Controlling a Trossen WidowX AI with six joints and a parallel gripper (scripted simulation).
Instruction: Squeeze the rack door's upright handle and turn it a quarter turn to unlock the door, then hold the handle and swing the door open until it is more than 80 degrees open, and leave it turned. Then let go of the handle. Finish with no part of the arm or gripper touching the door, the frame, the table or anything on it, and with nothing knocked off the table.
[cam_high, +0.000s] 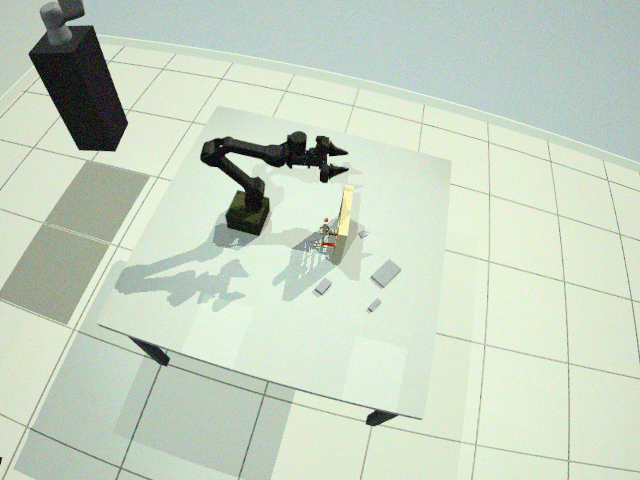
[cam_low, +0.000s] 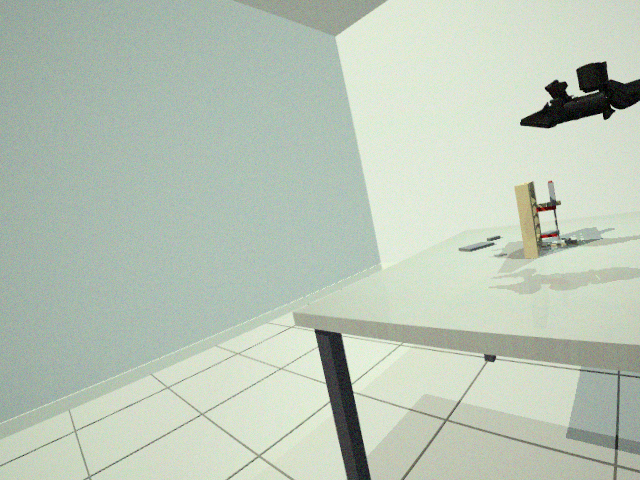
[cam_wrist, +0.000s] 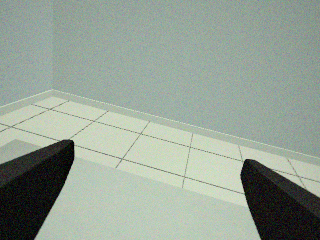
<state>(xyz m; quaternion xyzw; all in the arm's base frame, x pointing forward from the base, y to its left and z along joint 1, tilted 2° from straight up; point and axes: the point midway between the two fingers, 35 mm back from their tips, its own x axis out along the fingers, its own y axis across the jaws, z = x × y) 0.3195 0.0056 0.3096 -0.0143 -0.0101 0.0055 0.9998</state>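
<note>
Right now the upright handle is 260 mm below my gripper tip, 140 mm to the right of it and 70 mm behind it.
</note>
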